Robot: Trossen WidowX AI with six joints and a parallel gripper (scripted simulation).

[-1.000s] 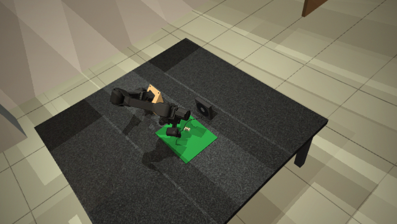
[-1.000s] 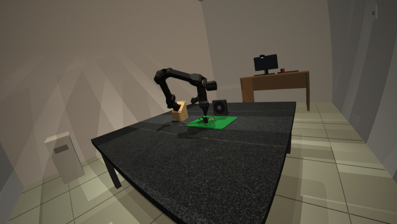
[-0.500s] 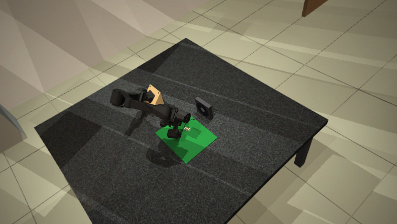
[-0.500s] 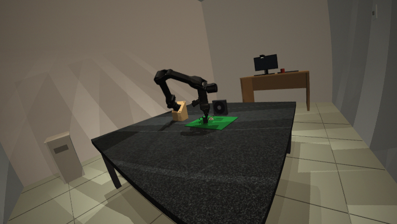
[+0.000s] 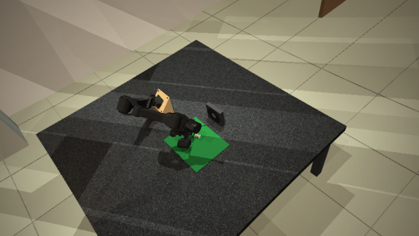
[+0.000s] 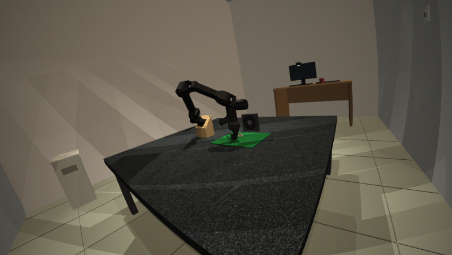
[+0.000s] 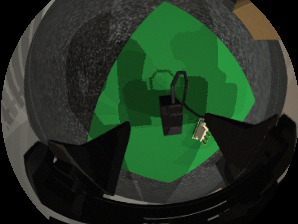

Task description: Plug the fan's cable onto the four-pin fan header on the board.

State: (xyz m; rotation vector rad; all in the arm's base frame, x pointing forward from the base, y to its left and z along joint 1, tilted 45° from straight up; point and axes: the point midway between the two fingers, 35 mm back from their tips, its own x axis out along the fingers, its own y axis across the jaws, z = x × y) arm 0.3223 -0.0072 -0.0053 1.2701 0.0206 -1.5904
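Now: the green board 4 cm below my gripper tip, 3 cm to the left of it and 1 cm ahead of it. From my gripper tip the other things lie so: dark fan plug: 1 cm to the right, 1 cm behind; black fan: 21 cm to the left, 4 cm behind, 3 cm above.
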